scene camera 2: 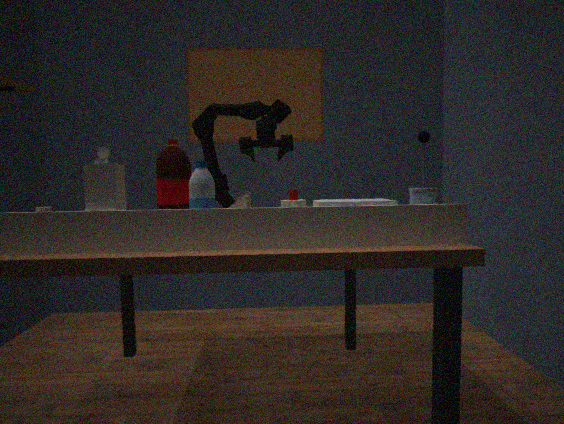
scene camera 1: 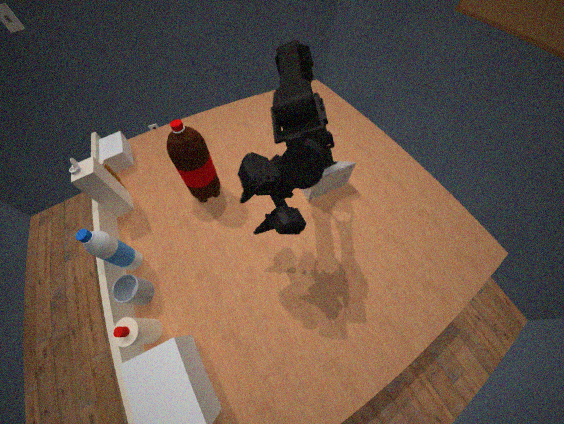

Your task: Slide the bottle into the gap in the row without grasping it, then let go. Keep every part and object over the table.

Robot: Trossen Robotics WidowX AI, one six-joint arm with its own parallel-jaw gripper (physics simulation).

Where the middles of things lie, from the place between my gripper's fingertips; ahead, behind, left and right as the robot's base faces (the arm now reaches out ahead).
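The dark brown bottle (scene camera 1: 186, 147) is 2 cm ahead of my hand, 30 cm to the right of it and 8 cm below it. The red-capped white bottle (scene camera 1: 129, 331) stands 38 cm ahead of my hand, 2 cm to the left of it and 16 cm below it. A grey cup (scene camera 1: 128, 288) is 36 cm ahead of my hand, 10 cm to the right of it and 19 cm below it, while the blue-capped bottle (scene camera 1: 100, 244) is 35 cm ahead of my hand, 21 cm to the right of it and 12 cm below it.
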